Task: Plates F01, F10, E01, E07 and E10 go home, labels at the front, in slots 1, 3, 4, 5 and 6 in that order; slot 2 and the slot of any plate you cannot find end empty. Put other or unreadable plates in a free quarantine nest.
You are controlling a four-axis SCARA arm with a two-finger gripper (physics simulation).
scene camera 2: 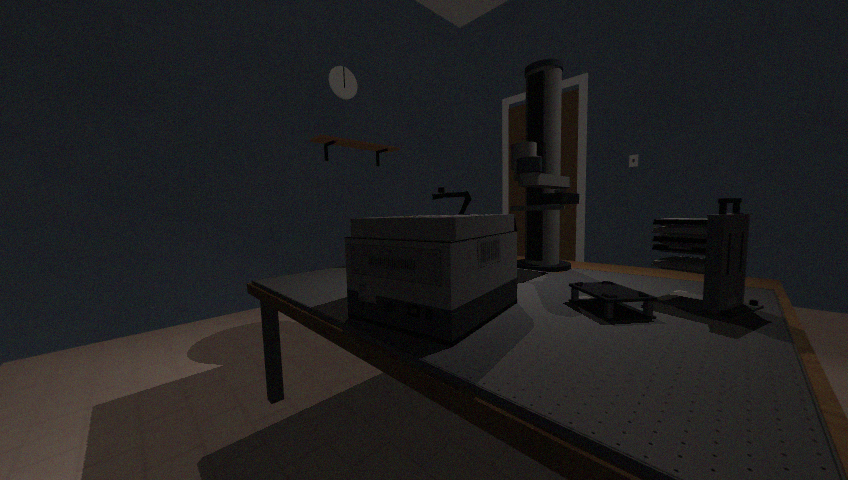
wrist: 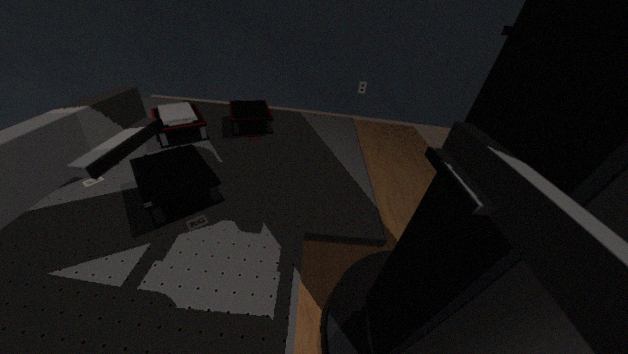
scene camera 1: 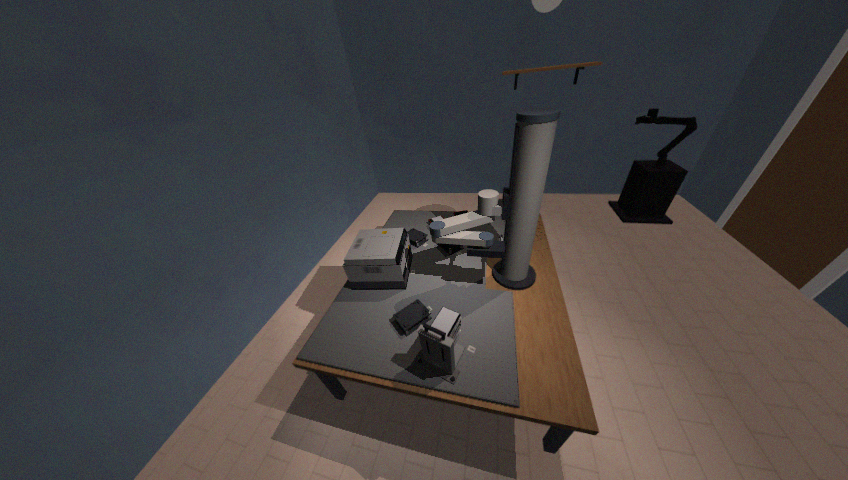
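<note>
My gripper is open, high beside the column, with its fingers at the left and right of the wrist view and no plate between them. The plate rack stands near the table's near end in scene camera 1. Several plates are stacked in it with gaps between; their labels are unreadable. In the wrist view, a white plate sits on one red-rimmed nest. The other red-rimmed nest shows a dark, bare top.
A dark raised nest stands beside the rack. Another dark nest is by the RG label. A third nest is behind the grey box-shaped instrument. The arm's column rises at the table's side.
</note>
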